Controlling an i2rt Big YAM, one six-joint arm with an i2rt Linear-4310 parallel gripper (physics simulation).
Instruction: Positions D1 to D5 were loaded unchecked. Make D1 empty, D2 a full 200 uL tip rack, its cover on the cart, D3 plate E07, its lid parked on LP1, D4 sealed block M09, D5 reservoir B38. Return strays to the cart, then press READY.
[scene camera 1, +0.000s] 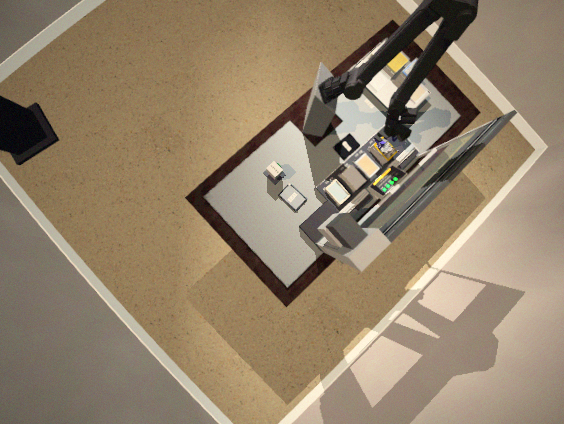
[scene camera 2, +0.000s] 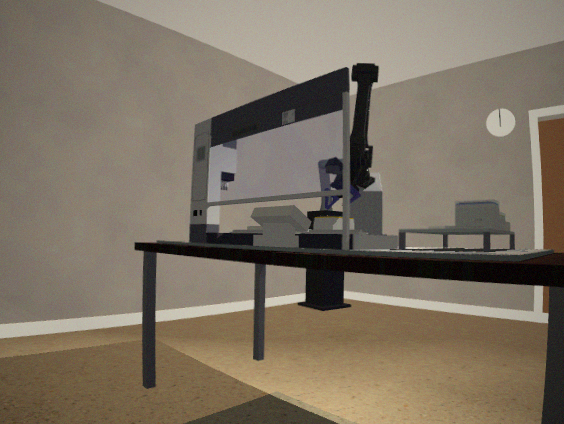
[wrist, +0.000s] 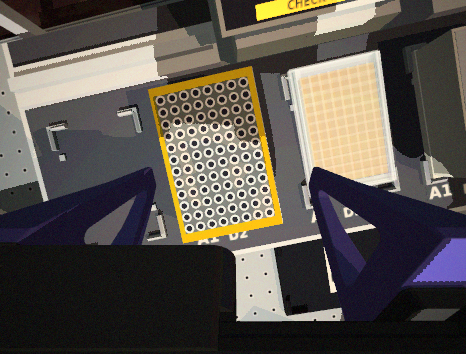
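Pixels of known places: gripper, fingertip midpoint: (scene camera 1: 386, 145) (scene camera 2: 334, 207) (wrist: 232, 176); arm's base, origin of the base link: (scene camera 1: 327, 90) (scene camera 2: 360, 180).
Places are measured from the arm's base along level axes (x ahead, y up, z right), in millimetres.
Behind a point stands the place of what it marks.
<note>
My gripper (scene camera 1: 389, 142) {x 367, y -164, z -207 mm} (scene camera 2: 342, 199) (wrist: 232, 176) {x 367, y -164, z -207 mm} is open and empty, its fingertips apart over the deck front at D2. The yellow-rimmed tip rack (scene camera 1: 384, 149) {x 380, y -197, z -207 mm} (wrist: 215, 155) {x 381, y -198, z -220 mm} sits in D2, uncovered, with rings showing across its rows. D1 (wrist: 92, 155) {x 391, y -262, z -357 mm}, left of it, shows bare deck and corner clips. A plate with an orange grid (scene camera 1: 367, 165) {x 403, y -245, z -95 mm} (wrist: 346, 120) {x 408, y -245, z -98 mm} sits in D3 without a lid. A grey-brown block (scene camera 1: 352, 179) {x 420, y -220, z 42 mm} (wrist: 442, 105) {x 414, y -237, z -16 mm} stands in D4, partly out of the wrist view. A pale reservoir (scene camera 1: 337, 192) {x 435, y -247, z 148 mm} stands in D5. Plate, block and reservoir codes are unreadable.
A display with green marks (scene camera 1: 389, 185) {x 562, y -179, z -97 mm} stands behind the deck. A black pad (scene camera 1: 346, 146) {x 235, y -300, z -84 mm} (wrist: 305, 280) {x 221, y -300, z -127 mm} lies in front. A tall grey panel (scene camera 1: 320, 112) {x 48, y -68, z 54 mm} and glass sash (scene camera 1: 440, 175) rise nearby. A low stand (scene camera 2: 435, 231) {x 258, y -250, z -552 mm} carries labware, including a yellow piece (scene camera 1: 398, 61) {x -10, y -188, z -603 mm}.
</note>
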